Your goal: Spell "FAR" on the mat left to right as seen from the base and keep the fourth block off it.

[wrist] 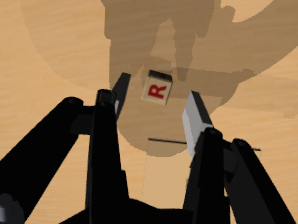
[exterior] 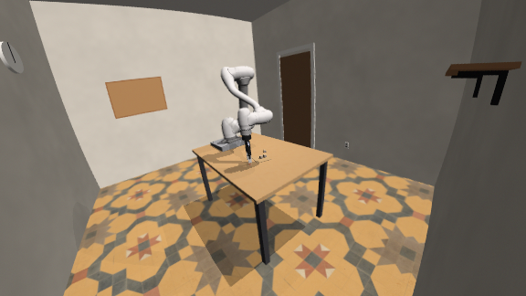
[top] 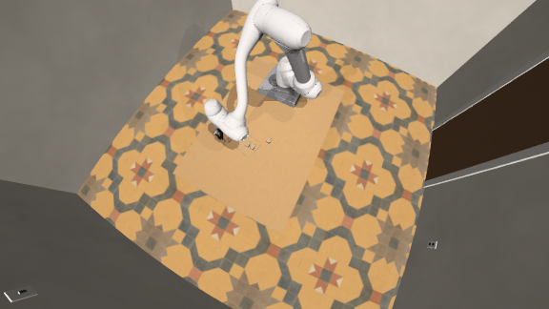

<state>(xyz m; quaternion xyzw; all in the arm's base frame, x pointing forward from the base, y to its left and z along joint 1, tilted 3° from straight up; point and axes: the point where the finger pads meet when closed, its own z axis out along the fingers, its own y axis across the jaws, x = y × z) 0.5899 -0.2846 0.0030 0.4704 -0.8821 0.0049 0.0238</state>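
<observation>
Right now the R block is 60 mm below my hand. From my hand the other things lie so: tan mat 150 mm to the left, 70 mm below.
</observation>
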